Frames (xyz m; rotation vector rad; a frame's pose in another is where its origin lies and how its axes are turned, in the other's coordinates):
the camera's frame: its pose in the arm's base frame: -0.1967 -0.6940 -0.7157 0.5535 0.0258 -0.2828
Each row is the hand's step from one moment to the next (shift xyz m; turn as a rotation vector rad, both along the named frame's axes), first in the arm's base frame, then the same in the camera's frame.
Working: the arm's base frame: its pose in the camera's frame: -0.0616 0.9862 0.2369 -0.5535 -0.0258 0.2828

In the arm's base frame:
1: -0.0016 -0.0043 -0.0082 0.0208 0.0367 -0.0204
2: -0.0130 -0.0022 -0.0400 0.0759 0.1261 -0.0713
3: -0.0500 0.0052 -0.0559 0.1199 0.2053 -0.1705
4: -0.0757 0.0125 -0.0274 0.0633 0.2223 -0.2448
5: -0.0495 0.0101 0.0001 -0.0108 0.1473 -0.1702
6: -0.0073 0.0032 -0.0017 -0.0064 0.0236 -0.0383
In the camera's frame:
1: 0.0004 -0.0082 -0.0047 0.0126 0.0250 -0.0376
2: -0.0079 -0.0259 -0.0322 0.0475 0.0864 -0.1304
3: -0.0438 -0.0381 -0.0477 0.0793 0.1117 -0.2585
4: -0.0732 -0.0245 -0.0259 0.0279 0.0719 -0.3277
5: -0.0502 -0.0052 -0.0026 -0.0314 0.0292 -0.2212
6: -0.0077 -0.0003 -0.0027 -0.0084 -0.0023 -0.0446

